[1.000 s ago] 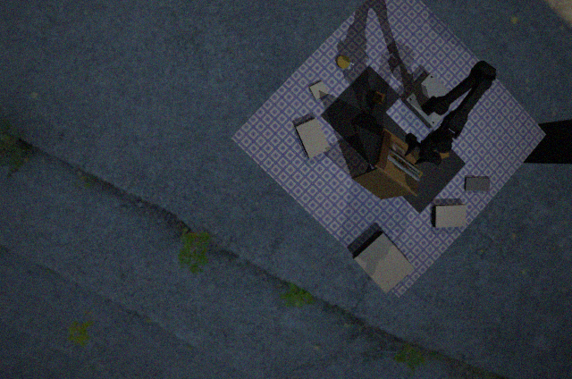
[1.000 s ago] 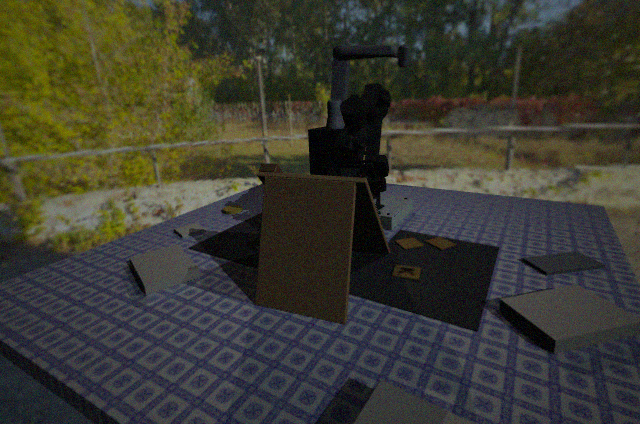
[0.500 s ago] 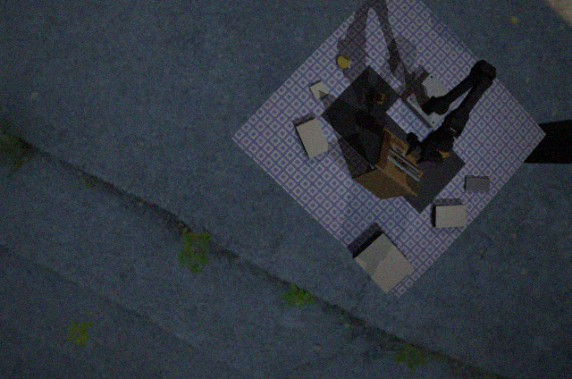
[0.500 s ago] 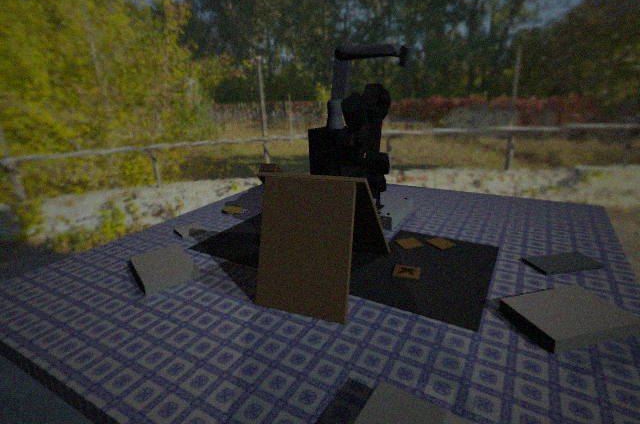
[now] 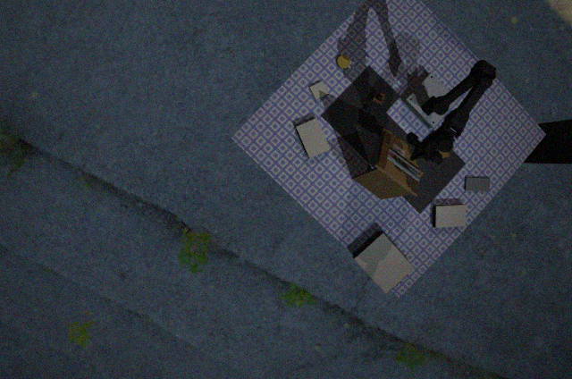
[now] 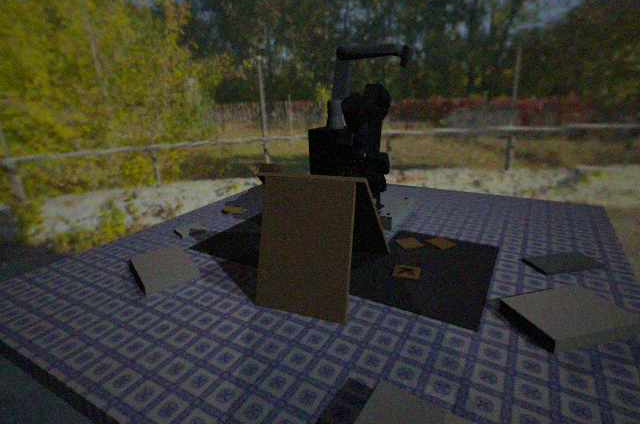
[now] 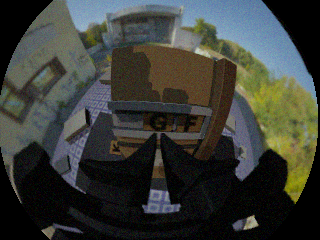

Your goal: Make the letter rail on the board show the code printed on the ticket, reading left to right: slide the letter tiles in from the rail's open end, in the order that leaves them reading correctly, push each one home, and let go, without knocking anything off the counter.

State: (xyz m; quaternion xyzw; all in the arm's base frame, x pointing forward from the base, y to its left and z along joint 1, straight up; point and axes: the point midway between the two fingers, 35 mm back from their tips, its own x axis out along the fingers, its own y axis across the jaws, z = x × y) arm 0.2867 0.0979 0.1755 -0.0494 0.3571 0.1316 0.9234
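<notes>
My gripper tip is 30 mm short of the letter tile marked g, 10 mm to the right of it and 30 mm above it. Also, from my gripper tip: brown letter board 60 mm ahead, 10 mm to the right, 100 mm below; letter tile marked f 50 mm ahead, 50 mm to the right, 30 mm below; dark mat 110 mm behind, 90 mm to the right, 200 mm below.
</notes>
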